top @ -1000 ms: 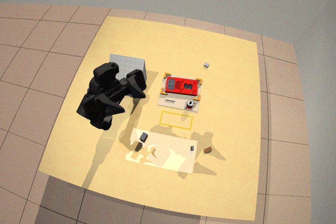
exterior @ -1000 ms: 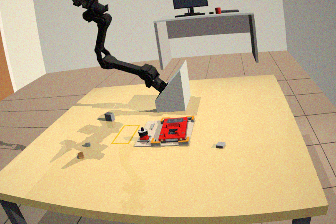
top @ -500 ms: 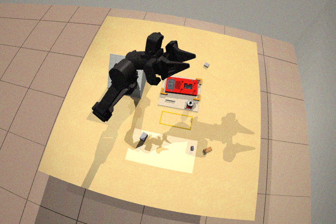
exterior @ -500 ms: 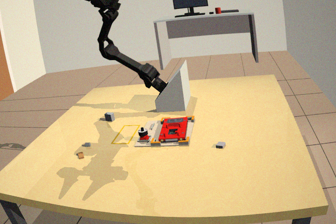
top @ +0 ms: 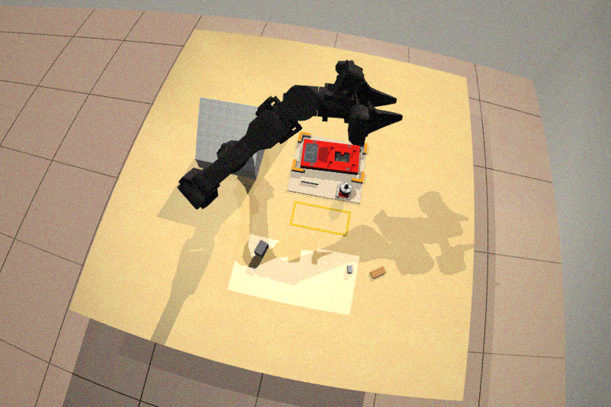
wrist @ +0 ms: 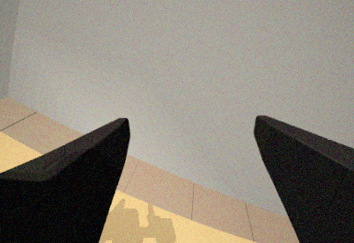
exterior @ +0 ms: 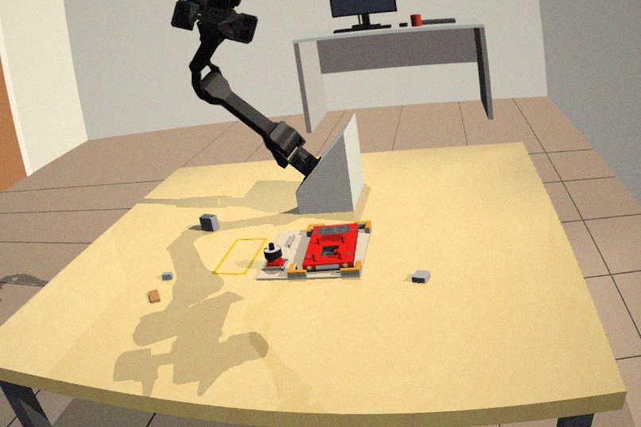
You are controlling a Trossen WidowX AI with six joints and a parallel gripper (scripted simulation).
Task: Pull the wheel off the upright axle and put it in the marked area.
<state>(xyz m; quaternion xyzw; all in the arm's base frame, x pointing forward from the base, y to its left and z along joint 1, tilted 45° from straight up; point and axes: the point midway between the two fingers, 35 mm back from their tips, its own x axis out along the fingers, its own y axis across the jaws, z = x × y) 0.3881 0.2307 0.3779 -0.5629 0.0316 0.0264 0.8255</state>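
The wheel lies 30 mm behind my gripper tip, 50 mm to the left of it and 520 mm below it.
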